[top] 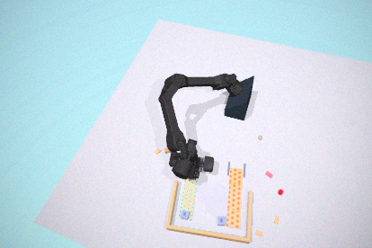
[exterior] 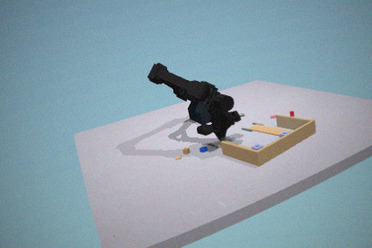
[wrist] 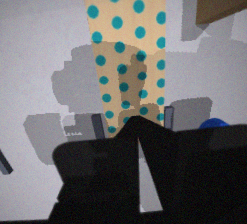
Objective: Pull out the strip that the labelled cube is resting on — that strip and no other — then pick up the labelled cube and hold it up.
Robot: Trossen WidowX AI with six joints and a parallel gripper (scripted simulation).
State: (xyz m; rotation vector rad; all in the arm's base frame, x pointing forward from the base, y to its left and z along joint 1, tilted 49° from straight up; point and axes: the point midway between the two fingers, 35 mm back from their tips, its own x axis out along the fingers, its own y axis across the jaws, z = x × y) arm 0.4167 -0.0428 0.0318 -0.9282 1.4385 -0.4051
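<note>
My gripper tip is 9 cm short of the dotted strip and 3 cm to the right of it. From my gripper tip the other things lie so: blue disc (8 cm to the right); then red piece (38 cm to the left, 6 cm behind, 1 cm above); then pink block (31 cm to the left, 12 cm behind).
</note>
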